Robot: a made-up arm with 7 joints. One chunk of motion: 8 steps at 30 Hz.
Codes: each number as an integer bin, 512 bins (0 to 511) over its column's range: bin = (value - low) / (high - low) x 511, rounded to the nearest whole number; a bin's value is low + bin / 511 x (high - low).
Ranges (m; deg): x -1.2..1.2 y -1.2..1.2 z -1.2..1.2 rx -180..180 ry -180..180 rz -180..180
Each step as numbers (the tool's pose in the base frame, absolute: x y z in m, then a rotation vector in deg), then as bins.
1 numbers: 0.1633 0.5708 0.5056 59.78 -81.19 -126.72
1 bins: 290 377 363 340 140 76
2 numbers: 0.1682 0.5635 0.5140 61.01 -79.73 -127.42
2 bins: 291 375 365 342 142 75
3 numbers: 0.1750 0.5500 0.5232 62.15 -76.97 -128.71
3 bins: 293 373 367 344 146 73
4 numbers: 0.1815 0.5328 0.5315 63.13 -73.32 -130.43
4 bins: 294 369 369 345 151 70
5 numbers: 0.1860 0.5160 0.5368 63.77 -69.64 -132.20
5 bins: 295 365 370 346 157 68
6 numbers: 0.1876 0.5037 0.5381 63.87 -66.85 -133.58
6 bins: 295 363 370 346 161 66
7 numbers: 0.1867 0.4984 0.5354 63.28 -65.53 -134.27
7 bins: 295 362 369 345 162 65
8 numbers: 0.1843 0.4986 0.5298 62.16 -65.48 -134.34
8 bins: 295 362 368 344 163 65
